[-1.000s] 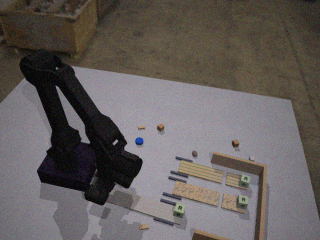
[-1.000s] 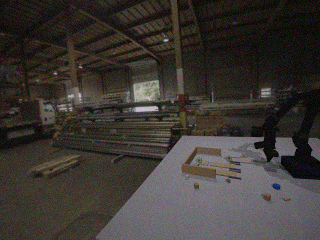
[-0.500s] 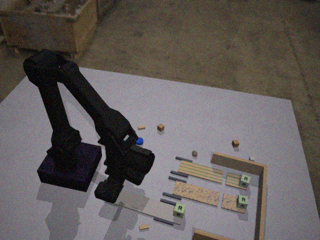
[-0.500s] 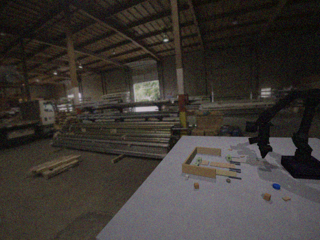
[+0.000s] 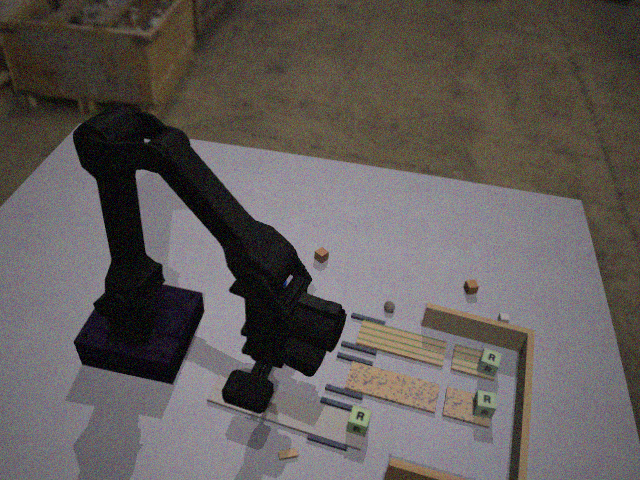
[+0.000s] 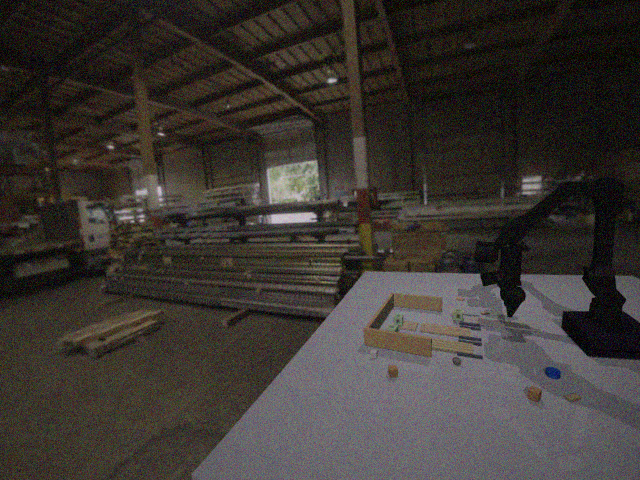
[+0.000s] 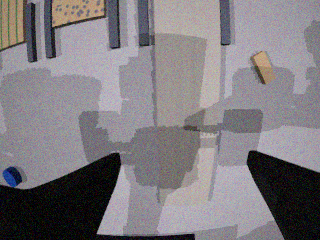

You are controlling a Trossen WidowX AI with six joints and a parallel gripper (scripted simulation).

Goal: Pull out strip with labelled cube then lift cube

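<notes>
Now: gripper tip 4 cm short of the wood chip, 9 cm to the left of it and 5 cm above it. The rest, counted from my gripper tip: blue disc (1 cm behind, 26 cm to the left, 4 cm below); then grey pebble (20 cm ahead, 22 cm to the left, 4 cm below); then white cube (41 cm ahead, 21 cm to the left, 4 cm below).
</notes>
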